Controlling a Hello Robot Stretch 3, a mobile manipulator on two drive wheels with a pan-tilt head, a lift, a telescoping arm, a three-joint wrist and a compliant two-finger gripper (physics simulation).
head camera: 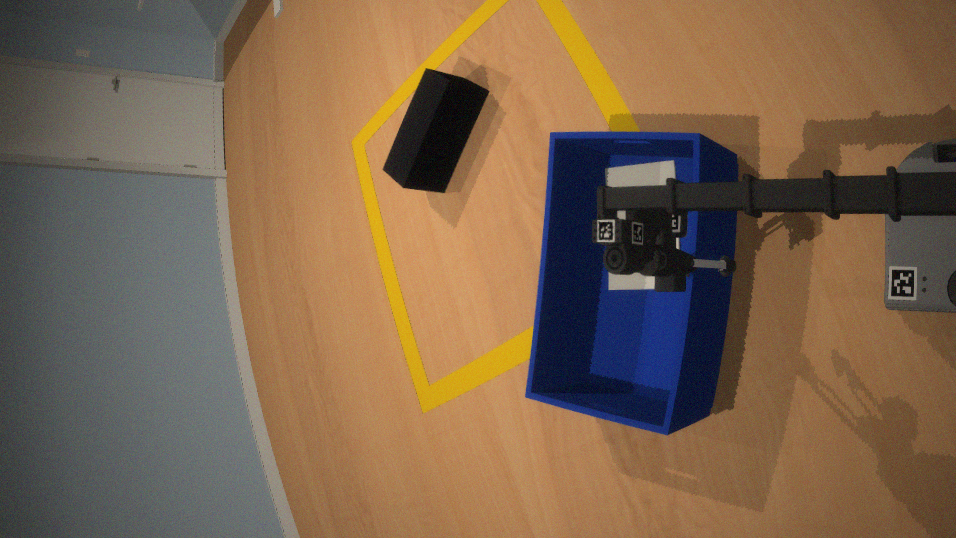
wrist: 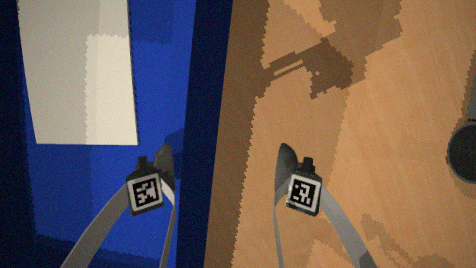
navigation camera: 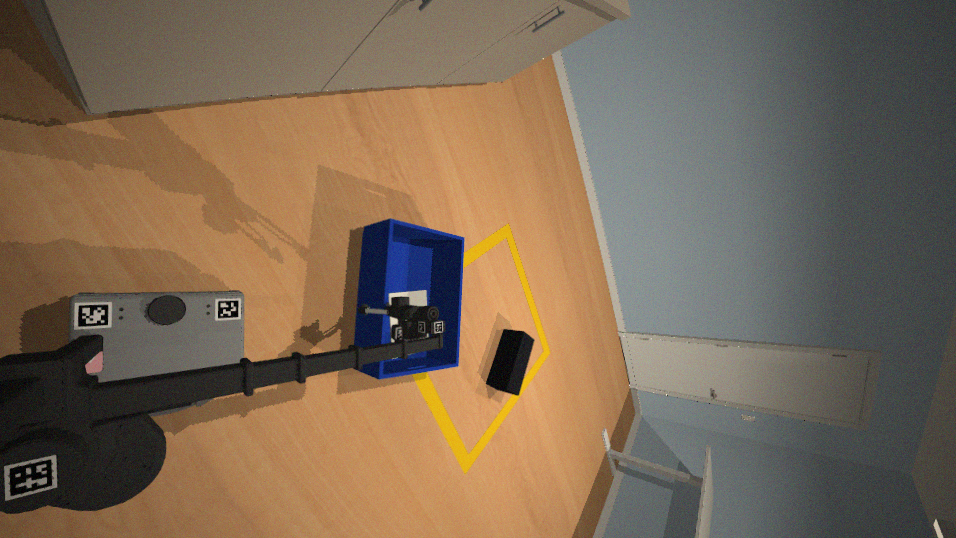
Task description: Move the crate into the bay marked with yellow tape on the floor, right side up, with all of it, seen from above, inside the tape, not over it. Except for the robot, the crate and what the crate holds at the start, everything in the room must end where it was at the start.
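Places are measured from the robot's base along level axes (x ahead, y left, z up), in metres.
Where they show: gripper, fingertip midpoint: [navigation camera: 373, 308]; robot's base, link origin: [navigation camera: 167, 308].
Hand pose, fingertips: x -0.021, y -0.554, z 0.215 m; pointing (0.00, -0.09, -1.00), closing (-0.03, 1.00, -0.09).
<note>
Things, the pixels of their top centre, and the offset from my fingertips. "*": a spot on its surface instead.
- blue open-topped crate, top centre: [head camera: 612, 275] [navigation camera: 427, 299] dx +0.022, dy -0.239, dz +0.005 m
- yellow tape, surface spot: [head camera: 391, 267] * dx +0.020, dy -1.293, dz -0.214 m
- flat white object, top centre: [head camera: 642, 225] [navigation camera: 410, 322] dx -0.097, dy -0.288, dz -0.192 m
- black box, top centre: [head camera: 414, 125] [navigation camera: 521, 363] dx -0.405, dy -0.996, dz -0.054 m
The blue open-topped crate [head camera: 618, 341] [navigation camera: 411, 267] [wrist: 155, 115] stands upright on the floor, partly over the near edge of the yellow tape [head camera: 391, 267] [navigation camera: 526, 287]. A flat white object [head camera: 640, 172] [navigation camera: 419, 297] [wrist: 75, 75] lies in it, partly hidden by the arm in the head view. My gripper [head camera: 727, 265] [navigation camera: 365, 309] [wrist: 226, 161] is open and points down at the crate's long wall on the base side. In the wrist view that wall runs between the fingertips, closer to the left one; the right one is over the floor. Whether the fingertips are below the rim is unclear.
A black box [head camera: 434, 133] [navigation camera: 511, 361] stands within the taped bay, close to its far edge. My base [head camera: 915, 234] [navigation camera: 193, 344] is on the crate's near side. Cabinets [navigation camera: 233, 60] stand to one side. A white door [head camera: 113, 127] [navigation camera: 802, 381] is in the wall beyond.
</note>
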